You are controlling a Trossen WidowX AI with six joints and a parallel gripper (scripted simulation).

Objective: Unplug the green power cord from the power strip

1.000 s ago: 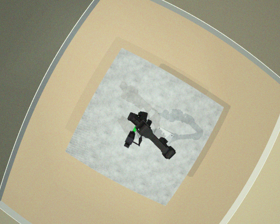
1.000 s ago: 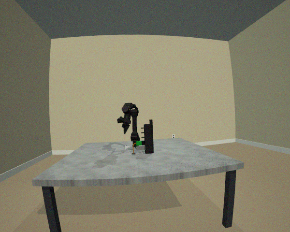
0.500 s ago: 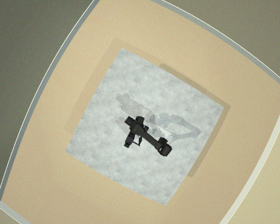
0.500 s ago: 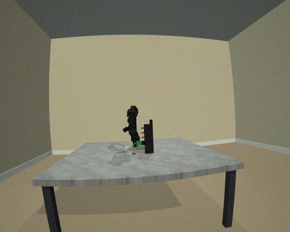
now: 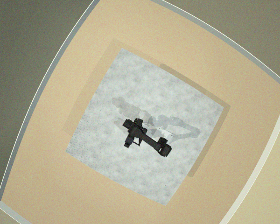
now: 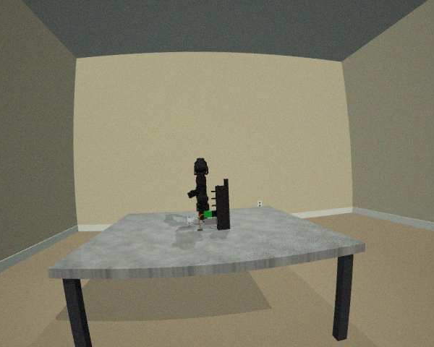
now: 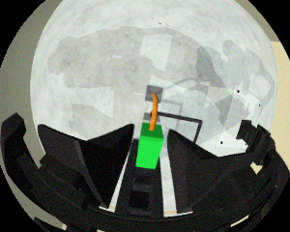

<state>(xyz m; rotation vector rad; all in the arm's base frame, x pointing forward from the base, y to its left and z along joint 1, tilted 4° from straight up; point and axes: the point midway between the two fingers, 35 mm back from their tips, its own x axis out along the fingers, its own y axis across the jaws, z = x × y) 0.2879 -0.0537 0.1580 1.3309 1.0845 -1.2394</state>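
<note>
My gripper tip is 5 cm to the right of the green plug and 1 cm above it. Round my gripper tip: black power strip 1 cm ahead, 12 cm to the left, 2 cm above.
</note>
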